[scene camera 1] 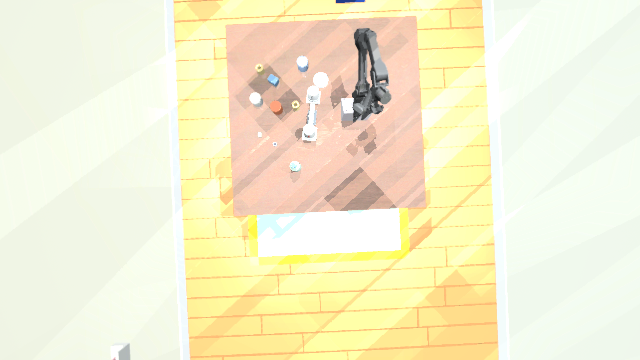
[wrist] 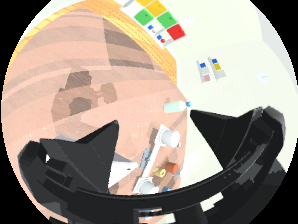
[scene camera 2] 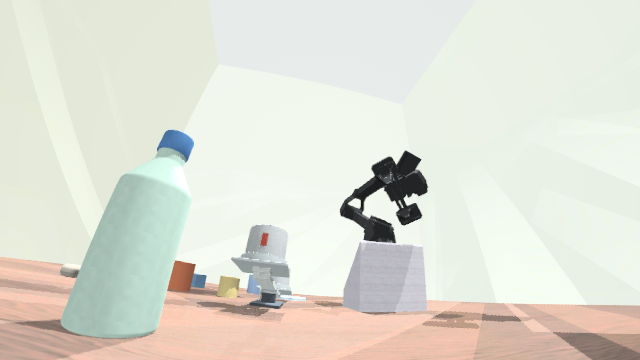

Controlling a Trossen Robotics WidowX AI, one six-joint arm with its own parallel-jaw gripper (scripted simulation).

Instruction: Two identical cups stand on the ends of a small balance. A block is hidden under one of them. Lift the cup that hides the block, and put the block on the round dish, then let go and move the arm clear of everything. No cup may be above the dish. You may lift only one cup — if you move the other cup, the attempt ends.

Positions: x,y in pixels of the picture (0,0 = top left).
Labels:
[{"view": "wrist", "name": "my gripper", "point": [155,118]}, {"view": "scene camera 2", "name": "my gripper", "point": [398,201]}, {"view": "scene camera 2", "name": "pale green bottle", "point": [119,292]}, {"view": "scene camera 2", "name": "balance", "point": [263,266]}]

